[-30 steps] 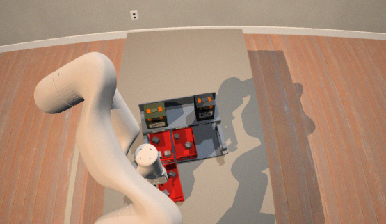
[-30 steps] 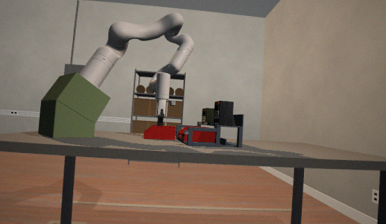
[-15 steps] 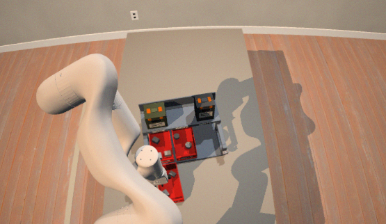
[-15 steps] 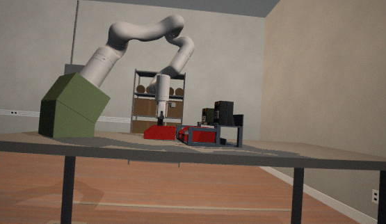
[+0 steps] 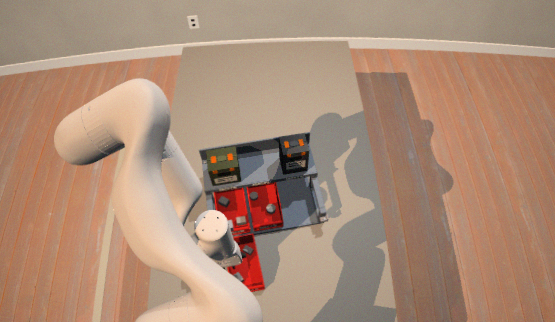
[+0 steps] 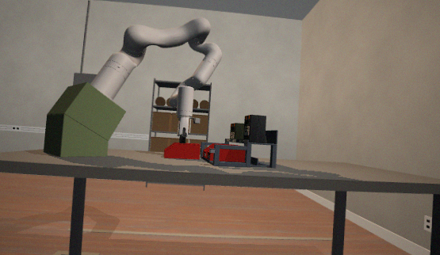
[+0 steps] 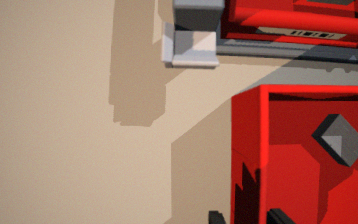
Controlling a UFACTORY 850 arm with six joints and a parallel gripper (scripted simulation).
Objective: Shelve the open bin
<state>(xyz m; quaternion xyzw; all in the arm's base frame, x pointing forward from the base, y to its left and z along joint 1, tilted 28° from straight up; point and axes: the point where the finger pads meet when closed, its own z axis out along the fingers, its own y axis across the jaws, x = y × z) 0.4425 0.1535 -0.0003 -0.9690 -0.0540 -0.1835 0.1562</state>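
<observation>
Right now the red bin is 50 mm to the right of my hand and 20 mm below it. Round my hand: grey part (60 mm ahead, 60 mm to the right, 50 mm below); grey shelf (250 mm ahead, 120 mm to the right, 10 mm above).
</observation>
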